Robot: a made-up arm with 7 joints.
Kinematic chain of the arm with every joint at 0, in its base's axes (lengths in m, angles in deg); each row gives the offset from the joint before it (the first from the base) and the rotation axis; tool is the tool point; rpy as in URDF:
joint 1: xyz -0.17 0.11 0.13 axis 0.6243 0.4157 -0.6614
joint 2: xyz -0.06 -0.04 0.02 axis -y
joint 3: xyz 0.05 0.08 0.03 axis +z
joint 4: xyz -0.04 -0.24 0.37 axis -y
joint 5: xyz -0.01 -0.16 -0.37 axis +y
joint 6: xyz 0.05 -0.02 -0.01 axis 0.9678 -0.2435 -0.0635
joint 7: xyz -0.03 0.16 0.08 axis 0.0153 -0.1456 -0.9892
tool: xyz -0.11 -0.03 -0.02 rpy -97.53 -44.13 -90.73
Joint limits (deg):
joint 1: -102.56..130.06
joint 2: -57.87..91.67
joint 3: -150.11..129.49
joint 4: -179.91..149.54
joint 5: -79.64..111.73
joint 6: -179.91..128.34
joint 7: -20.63..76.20
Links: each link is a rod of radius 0.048 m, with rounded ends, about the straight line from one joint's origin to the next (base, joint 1, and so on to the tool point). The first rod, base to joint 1, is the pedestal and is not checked.
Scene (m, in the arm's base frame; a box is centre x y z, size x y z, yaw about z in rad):
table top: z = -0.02
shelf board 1: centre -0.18 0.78 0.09 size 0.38 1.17 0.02 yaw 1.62
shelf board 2: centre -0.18 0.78 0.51 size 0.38 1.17 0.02 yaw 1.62
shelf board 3: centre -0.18 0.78 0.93 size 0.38 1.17 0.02 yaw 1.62
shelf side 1: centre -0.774 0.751 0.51 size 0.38 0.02 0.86 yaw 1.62
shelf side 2: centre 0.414 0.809 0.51 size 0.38 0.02 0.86 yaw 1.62
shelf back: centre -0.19 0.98 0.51 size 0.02 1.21 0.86 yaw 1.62
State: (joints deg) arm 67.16 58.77 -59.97 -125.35 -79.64 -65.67 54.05
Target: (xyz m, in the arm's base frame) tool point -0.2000 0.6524 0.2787
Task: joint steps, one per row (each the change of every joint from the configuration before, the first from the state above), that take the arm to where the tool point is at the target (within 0.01 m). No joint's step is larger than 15 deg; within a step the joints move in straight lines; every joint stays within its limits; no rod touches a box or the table.
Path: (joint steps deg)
1: 2.38 -10.58 7.47 8.60 0.00 4.69 4.09
2: 2.39 -10.59 7.47 8.60 0.00 4.70 4.10
3: 2.38 -10.58 7.48 8.60 0.00 4.69 4.09
4: 2.96 4.14 -3.30 14.81 0.00 2.01 2.47
5: 2.96 4.13 -3.29 14.81 0.00 2.02 2.47
6: 2.95 4.13 -3.30 14.81 0.00 2.01 2.46
7: 2.96 4.14 -3.29 14.81 0.00 2.02 2.47
8: -5.82 8.24 -1.71 -12.36 0.00 -6.00 -3.11
9: -5.82 8.24 -1.70 -12.36 0.00 -6.00 -3.10
10: -5.82 8.24 -1.70 -12.37 0.00 -5.99 -3.11

